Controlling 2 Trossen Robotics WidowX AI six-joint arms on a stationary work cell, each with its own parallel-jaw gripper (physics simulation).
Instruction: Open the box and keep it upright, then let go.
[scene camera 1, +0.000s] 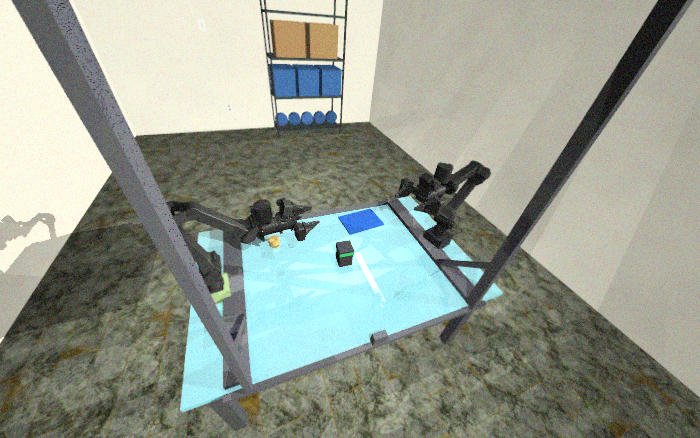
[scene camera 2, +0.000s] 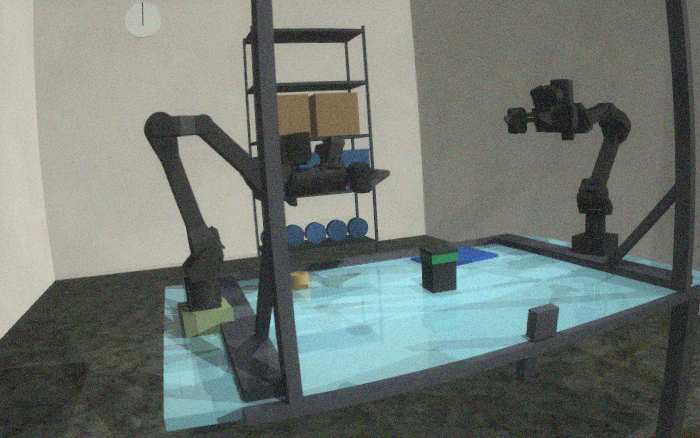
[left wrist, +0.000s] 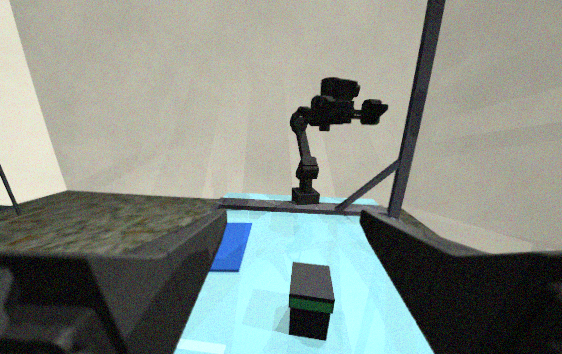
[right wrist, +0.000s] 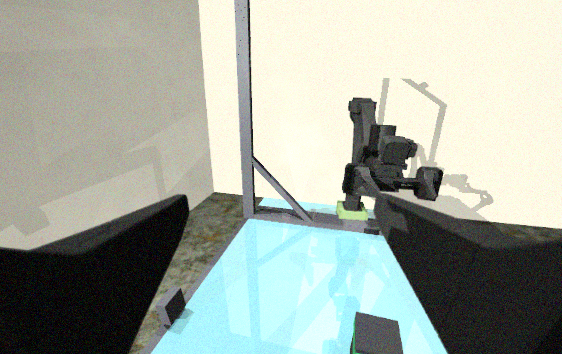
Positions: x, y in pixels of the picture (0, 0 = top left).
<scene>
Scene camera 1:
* my left gripper: 315, 214
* my right gripper: 404, 202
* flat blue panel: 356, 222
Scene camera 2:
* my left gripper: 379, 172
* my right gripper: 520, 117
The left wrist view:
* my left gripper: 294, 215
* my right gripper: 369, 105
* flat blue panel: 229, 257
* square lid: 311, 288
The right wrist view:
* my left gripper: 407, 197
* my right gripper: 283, 203
</scene>
